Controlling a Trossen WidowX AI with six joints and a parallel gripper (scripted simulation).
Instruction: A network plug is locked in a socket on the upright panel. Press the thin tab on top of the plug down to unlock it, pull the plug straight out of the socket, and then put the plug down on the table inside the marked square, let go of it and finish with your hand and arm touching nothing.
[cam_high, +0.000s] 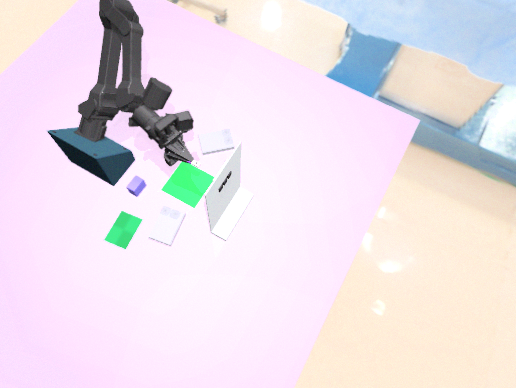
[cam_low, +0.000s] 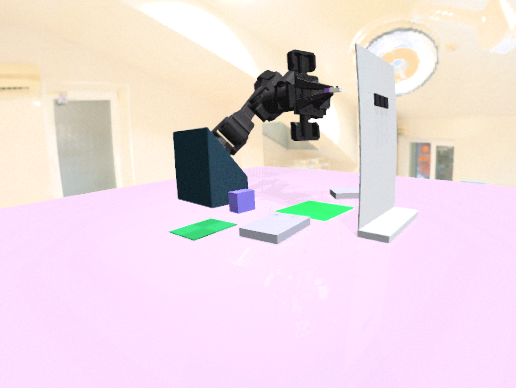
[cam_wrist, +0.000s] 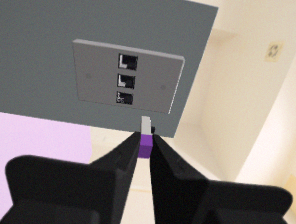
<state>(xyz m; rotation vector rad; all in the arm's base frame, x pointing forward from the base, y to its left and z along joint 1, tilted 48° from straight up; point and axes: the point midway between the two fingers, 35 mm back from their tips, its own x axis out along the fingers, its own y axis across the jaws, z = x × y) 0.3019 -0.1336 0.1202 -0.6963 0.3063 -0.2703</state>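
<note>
The upright white panel is 100 mm ahead of my gripper tip, 10 mm to the right of it and 110 mm below it. Also, from my gripper tip: purple cube: 180 mm behind, 50 mm to the right, 210 mm below; green patch: 160 mm behind, 180 mm to the right, 230 mm below.
</note>
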